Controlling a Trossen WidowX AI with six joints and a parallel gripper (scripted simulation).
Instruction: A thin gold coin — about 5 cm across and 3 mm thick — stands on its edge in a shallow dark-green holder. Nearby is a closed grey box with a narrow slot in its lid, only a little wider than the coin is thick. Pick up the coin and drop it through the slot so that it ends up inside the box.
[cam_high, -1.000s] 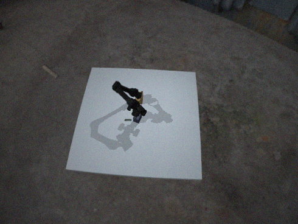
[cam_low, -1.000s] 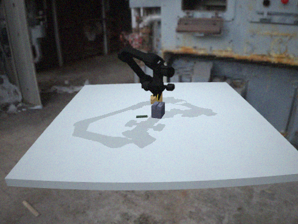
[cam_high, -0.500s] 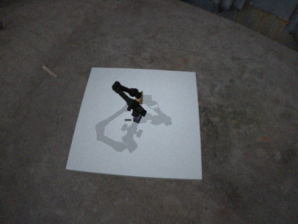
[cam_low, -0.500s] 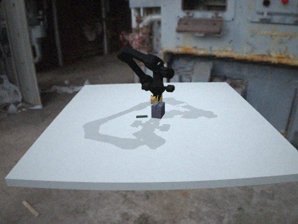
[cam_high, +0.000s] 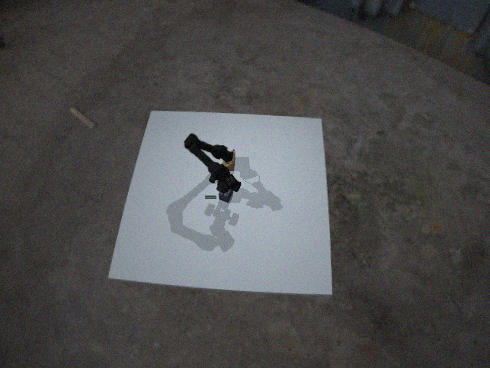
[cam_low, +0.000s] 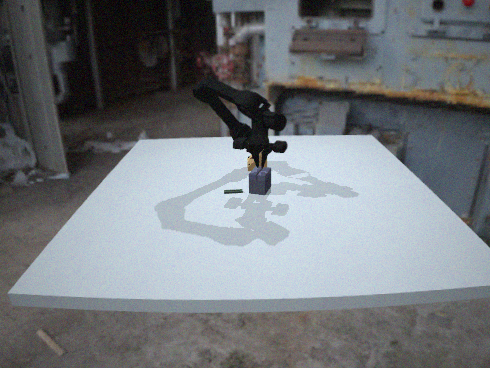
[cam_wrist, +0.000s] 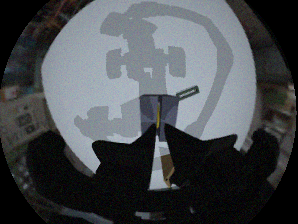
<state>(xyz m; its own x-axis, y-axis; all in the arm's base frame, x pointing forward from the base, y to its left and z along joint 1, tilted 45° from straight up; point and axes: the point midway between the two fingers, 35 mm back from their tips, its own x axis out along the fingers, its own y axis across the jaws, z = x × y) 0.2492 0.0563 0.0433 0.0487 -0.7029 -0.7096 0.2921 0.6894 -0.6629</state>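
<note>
The coin is 4 cm below my gripper tip.
</note>
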